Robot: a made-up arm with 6 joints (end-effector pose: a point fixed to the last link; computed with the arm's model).
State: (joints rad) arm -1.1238 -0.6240 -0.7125 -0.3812 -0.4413 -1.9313
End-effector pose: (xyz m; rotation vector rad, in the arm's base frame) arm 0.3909 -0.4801 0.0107 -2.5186 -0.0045 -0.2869
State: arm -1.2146 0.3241 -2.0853 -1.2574 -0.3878 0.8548
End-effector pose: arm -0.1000 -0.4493 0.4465 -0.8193 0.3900 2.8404
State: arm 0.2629 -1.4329 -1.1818 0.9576 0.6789 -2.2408
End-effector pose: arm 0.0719 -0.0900 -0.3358 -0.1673 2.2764 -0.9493
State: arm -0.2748 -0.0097 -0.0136 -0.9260 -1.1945 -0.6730
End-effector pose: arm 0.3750 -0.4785 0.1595 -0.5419 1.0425 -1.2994
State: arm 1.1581 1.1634 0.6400 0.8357 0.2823 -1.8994
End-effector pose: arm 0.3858 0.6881 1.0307 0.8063 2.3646 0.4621
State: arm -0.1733 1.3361 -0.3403 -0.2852 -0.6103 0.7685
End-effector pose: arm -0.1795 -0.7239 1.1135 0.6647 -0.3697 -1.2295
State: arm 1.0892 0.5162 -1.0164 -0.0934 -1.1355 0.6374
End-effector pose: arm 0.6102 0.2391 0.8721 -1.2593 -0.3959 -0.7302
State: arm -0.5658 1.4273 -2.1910 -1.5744 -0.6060 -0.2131
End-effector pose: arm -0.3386 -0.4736 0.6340 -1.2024 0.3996 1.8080
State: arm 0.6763 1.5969 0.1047 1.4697 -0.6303 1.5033
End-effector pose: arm -0.0469 0.4904 1.3560 -1.1903 -0.2504 0.4778
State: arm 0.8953 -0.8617 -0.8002 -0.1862 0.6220 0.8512
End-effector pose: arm 0.5149 -0.2705 0.1099 2.9877 0.5604 0.7704
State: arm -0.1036 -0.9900 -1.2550 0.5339 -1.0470 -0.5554
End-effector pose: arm 0.5006 -0.4191 -0.1749 -2.2197 0.1380 0.5132
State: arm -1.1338 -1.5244 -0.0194 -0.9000 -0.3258 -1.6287
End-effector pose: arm -0.0285 0.0447 -0.2374 -1.8875 0.3007 1.0393
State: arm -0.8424 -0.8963 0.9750 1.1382 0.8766 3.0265
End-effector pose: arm 0.6238 -0.1793 -0.0834 2.0017 1.5098 0.7785
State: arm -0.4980 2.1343 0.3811 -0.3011 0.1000 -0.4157
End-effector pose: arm -0.7752 -0.7557 0.7566 0.1709 -0.4109 -2.3251
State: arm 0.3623 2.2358 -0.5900 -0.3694 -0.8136 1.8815
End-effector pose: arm -0.6174 -0.4756 1.1576 1.1282 -0.8894 0.5851
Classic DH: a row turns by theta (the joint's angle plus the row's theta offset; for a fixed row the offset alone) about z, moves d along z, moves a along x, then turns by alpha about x. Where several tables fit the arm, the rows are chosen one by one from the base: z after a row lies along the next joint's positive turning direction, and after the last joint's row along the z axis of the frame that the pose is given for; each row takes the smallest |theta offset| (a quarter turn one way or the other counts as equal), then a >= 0, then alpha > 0; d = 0 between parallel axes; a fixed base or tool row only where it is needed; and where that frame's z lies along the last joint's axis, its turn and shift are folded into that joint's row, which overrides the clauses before.
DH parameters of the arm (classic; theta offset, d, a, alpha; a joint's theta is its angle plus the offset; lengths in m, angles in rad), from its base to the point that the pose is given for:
base (fixed): 1.2417 0.398 -0.1187 -1.2663
joint 1: -1.4688 0.1903 0.0174 1.8842
joint 2: 0.4294 0.384 -0.0632 1.8827
joint 3: -1.5307 0.7181 -0.0531 -1.5423
joint 4: -0.3151 -0.0106 -0.0148 -1.5015
joint 5: 0.7272 0.0293 -0.3182 -2.6762
joint 6: -0.5762 0.1822 0.0253 -1.0736
tool (fixed): -2.4074 0.007 0 0

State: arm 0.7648 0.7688 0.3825 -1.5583 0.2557 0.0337
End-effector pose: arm 0.2197 -0.0647 0.9413 -1.3428 1.0242 -1.9520
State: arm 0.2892 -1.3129 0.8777 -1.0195 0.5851 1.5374
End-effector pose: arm -0.0502 -0.7368 -0.0693 1.1501 -1.8702 1.4876
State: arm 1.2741 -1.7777 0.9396 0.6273 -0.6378 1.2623
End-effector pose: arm -0.5890 -0.9918 0.5229 -0.2204 -2.3655 1.9905
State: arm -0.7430 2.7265 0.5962 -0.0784 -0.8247 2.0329
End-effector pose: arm -1.0145 -0.5696 0.5849 0.8340 -1.1016 0.9682
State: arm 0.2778 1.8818 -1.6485 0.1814 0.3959 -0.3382
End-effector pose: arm -0.6732 0.1320 1.0528 0.2307 -0.0226 2.1356
